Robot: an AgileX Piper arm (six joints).
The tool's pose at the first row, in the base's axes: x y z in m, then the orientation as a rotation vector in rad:
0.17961 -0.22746 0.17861 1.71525 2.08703 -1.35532
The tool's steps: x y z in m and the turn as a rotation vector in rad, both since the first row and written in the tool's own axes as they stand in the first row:
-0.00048 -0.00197 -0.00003 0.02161 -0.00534 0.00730
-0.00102 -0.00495 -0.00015 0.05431 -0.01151 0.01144
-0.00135 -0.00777 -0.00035 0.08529 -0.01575 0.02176
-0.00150 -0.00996 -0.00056 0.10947 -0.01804 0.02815
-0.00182 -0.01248 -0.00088 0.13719 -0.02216 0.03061
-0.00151 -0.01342 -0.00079 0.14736 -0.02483 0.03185
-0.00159 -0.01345 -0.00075 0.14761 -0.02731 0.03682
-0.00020 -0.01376 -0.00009 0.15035 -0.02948 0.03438
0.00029 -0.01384 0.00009 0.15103 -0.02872 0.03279
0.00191 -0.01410 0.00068 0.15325 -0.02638 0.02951
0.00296 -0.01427 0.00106 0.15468 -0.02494 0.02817
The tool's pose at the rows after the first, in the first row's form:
0.17815 -0.22770 0.17999 1.72384 2.06881 -1.38391
0.17590 -0.22789 0.18202 1.73289 2.04953 -1.42794
0.17375 -0.22787 0.18388 1.74795 2.02411 -1.46681
0.17206 -0.22774 0.18530 1.75921 2.00625 -1.49701
0.17021 -0.22765 0.18706 1.76638 1.99014 -1.53391
0.16928 -0.22745 0.18734 1.76796 1.98311 -1.54795
0.16927 -0.22753 0.18738 1.76936 1.97594 -1.54801
0.16824 -0.22696 0.18634 1.76600 1.97648 -1.55344
0.16792 -0.22672 0.18599 1.76577 1.97844 -1.55441
0.16689 -0.22593 0.18483 1.76640 1.98255 -1.55705
0.16621 -0.22542 0.18408 1.76735 1.98427 -1.55854

